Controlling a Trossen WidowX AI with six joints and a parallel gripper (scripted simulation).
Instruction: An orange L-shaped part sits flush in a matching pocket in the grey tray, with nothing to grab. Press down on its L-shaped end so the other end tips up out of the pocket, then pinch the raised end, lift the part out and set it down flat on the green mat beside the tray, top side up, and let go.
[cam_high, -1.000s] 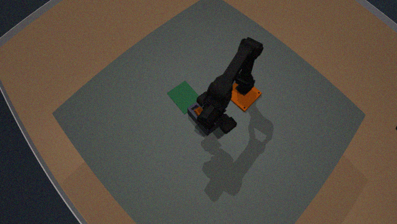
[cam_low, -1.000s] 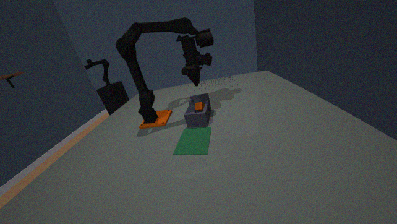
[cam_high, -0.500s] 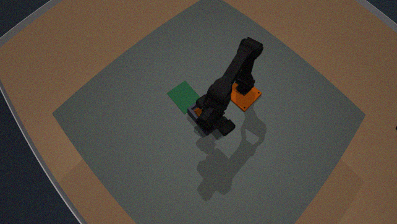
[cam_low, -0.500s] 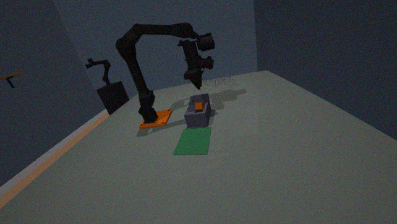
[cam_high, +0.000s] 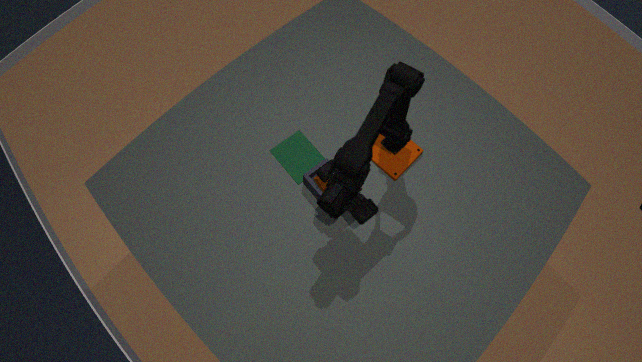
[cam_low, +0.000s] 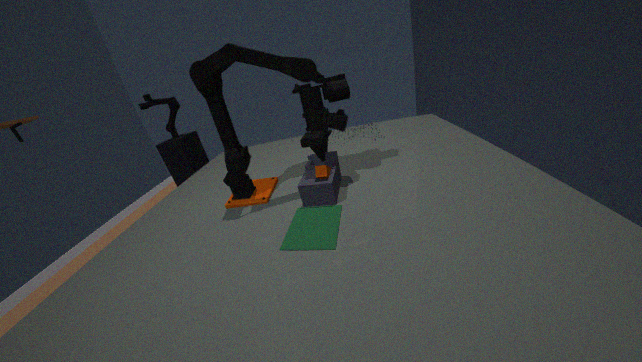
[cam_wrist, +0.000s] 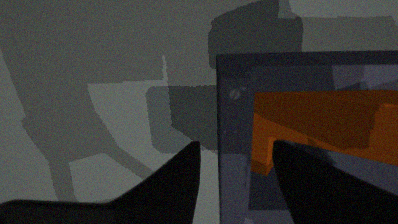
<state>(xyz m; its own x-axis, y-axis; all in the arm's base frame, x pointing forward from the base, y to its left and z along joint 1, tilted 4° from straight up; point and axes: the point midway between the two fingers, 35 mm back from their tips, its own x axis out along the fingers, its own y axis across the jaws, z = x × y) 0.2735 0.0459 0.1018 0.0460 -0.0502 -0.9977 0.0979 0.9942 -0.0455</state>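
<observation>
The orange L-shaped part is 1 cm behind my gripper tip, 4 cm to the right of it and 3 cm below it. From my gripper tip the other things lie so: green mat (3 cm behind, 22 cm to the right, 9 cm below).
</observation>
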